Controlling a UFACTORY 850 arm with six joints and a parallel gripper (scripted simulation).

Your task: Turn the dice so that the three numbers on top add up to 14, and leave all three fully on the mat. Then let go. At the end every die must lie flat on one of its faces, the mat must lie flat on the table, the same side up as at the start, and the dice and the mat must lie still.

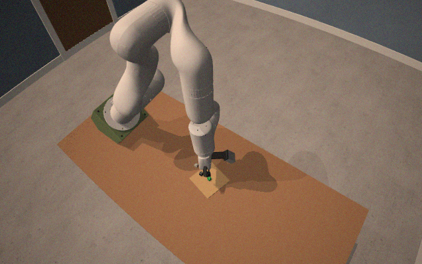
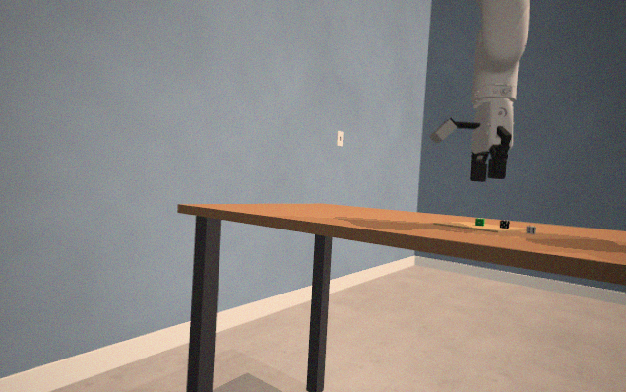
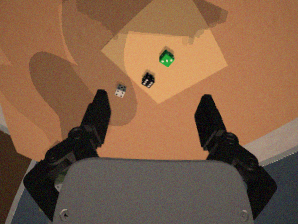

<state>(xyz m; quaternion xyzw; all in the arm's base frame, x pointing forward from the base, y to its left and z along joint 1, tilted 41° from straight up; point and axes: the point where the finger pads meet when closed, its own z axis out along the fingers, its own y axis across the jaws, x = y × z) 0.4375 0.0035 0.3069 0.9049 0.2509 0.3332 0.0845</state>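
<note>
Right now my hand is 110 mm above the white die, 90 mm past it and 20 mm to the right of it. The rest, counted from my hand: black die (100 mm below, 40 mm behind, 10 mm to the right); green die (100 mm below, 10 mm to the right, 10 mm ahead); mat (110 mm below, 10 mm to the right, 10 mm ahead).
</note>
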